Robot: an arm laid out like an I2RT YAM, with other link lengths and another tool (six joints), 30 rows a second.
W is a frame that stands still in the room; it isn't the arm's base.
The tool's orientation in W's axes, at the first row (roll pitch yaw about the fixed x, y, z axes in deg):
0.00, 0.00, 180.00
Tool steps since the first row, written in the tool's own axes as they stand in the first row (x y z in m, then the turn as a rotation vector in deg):
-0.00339, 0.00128, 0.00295, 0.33, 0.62, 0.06
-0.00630, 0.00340, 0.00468, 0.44, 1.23, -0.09
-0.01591, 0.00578, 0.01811, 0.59, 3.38, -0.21
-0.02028, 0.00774, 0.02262, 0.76, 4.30, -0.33
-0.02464, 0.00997, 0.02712, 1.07, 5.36, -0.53
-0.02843, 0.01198, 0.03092, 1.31, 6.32, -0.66
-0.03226, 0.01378, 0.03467, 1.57, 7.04, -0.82
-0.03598, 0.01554, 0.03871, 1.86, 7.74, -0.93
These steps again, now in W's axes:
0.00339, -0.00128, 0.00295, -0.33, -0.62, 0.06
0.00630, -0.00340, 0.00468, -0.44, -1.23, -0.09
0.01591, -0.00578, 0.01811, -0.59, -3.38, -0.21
0.02028, -0.00774, 0.02262, -0.76, -4.30, -0.33
0.02464, -0.00997, 0.02712, -1.07, -5.36, -0.53
0.02843, -0.01198, 0.03092, -1.31, -6.32, -0.66
0.03226, -0.01378, 0.03467, -1.57, -7.04, -0.82
0.03598, -0.01554, 0.03871, -1.86, -7.74, -0.93

